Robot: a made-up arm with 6 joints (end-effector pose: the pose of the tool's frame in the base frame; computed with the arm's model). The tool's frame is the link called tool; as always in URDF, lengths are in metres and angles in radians. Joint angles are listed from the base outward.
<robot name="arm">
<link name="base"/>
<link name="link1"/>
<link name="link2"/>
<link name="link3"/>
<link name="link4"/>
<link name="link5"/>
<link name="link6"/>
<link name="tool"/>
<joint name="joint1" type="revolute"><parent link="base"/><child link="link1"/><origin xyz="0 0 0.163" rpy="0 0 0"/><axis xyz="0 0 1"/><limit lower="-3.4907" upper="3.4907"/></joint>
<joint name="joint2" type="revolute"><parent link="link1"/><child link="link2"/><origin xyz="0 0 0" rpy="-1.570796 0 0"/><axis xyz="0 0 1"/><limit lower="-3.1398" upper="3.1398"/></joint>
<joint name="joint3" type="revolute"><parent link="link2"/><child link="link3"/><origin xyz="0 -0.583 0" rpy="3.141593 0 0"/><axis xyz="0 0 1"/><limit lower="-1.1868" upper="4.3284"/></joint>
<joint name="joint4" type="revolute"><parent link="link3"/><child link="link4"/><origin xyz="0 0 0" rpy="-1.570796 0 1.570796"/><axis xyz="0 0 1"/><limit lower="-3.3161" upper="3.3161"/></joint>
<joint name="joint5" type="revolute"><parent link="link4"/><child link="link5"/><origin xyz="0 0 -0.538" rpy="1.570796 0 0"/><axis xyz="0 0 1"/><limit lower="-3.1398" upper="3.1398"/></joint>
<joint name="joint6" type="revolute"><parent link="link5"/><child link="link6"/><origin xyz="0 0 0.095" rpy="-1.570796 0 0"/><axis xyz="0 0 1"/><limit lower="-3.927" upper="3.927"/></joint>
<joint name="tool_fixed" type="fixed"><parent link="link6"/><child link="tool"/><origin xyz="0 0 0" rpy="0 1.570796 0"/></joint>
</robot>
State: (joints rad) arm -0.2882 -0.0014 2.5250 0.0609 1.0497 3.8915
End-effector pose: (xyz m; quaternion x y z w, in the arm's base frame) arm -0.4522 0.0351 1.0518 -0.2606 -0.3426 0.8997 0.0720
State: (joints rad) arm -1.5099 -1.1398 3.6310 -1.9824 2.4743 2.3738
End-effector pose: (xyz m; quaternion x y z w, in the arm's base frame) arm 0.0023 0.5864 -0.1356 0.0017 -0.8428 0.2859 0.4561
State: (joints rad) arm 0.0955 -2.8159 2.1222 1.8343 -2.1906 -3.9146
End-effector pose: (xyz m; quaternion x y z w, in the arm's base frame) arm 0.0208 0.0268 -0.8932 0.1876 -0.5181 -0.3949 0.7351
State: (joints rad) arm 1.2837 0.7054 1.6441 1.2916 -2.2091 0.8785
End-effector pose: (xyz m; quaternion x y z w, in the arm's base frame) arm 0.2013 0.5893 1.0949 -0.6276 0.3859 0.0739 0.6721
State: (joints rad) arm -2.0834 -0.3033 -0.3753 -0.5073 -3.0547 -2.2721
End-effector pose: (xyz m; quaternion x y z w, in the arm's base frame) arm -0.2485 -0.2723 0.6347 -0.5553 -0.3074 0.3770 0.6745
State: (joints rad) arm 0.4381 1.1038 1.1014 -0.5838 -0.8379 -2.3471
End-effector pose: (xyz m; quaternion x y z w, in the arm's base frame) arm 0.9921 0.3772 0.3718 0.8301 0.4499 -0.2867 0.1619
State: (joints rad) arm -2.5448 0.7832 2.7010 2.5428 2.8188 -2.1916
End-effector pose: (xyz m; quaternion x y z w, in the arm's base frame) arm -0.1031 -0.1650 1.0639 0.0927 0.6365 -0.5291 0.5535
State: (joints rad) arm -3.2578 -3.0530 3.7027 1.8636 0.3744 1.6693
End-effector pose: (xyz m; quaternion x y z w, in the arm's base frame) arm -0.3866 0.0175 -0.0919 0.0805 -0.9475 -0.2408 0.1944
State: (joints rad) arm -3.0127 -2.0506 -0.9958 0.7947 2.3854 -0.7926
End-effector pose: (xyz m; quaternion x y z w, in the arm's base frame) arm 0.2996 0.1059 0.3953 -0.7689 0.2849 0.0459 0.5706
